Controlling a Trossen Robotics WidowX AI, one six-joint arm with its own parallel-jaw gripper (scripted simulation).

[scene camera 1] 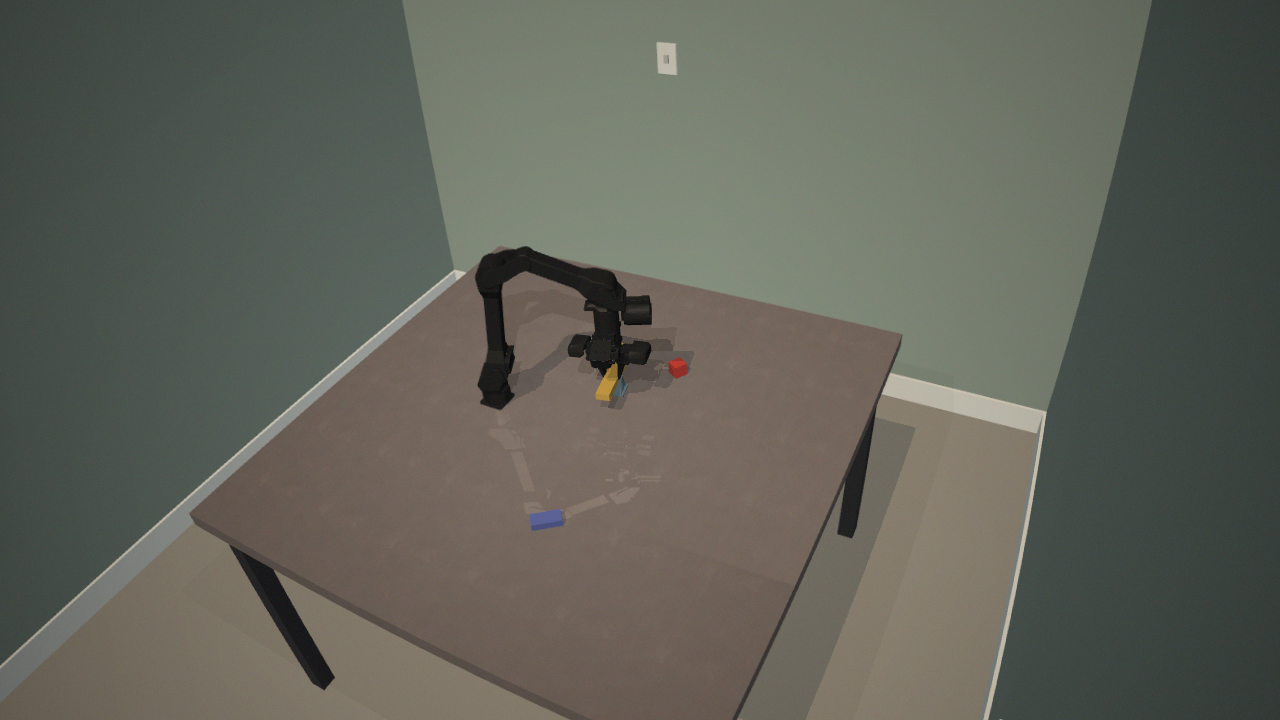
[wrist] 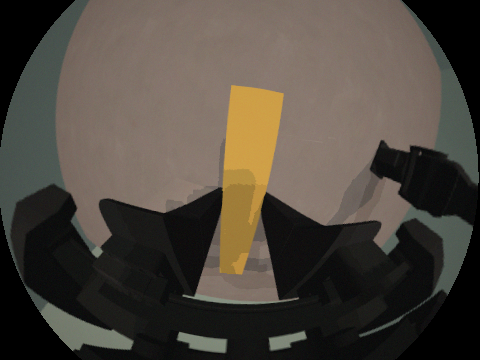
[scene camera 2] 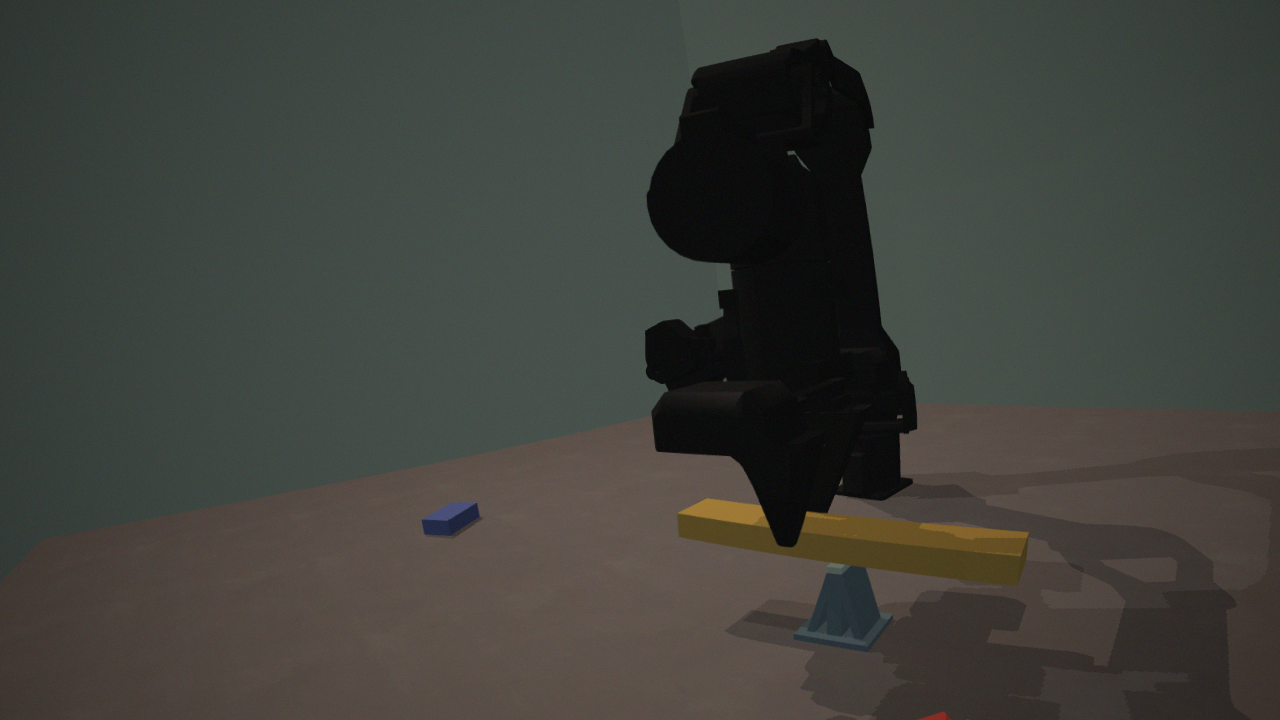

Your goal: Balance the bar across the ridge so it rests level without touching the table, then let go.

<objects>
gripper: scene camera 1; wrist; scene camera 2 801,535
same spot on gripper: (scene camera 1: pixel 624 360) = (wrist: pixel 131 237)
</objects>
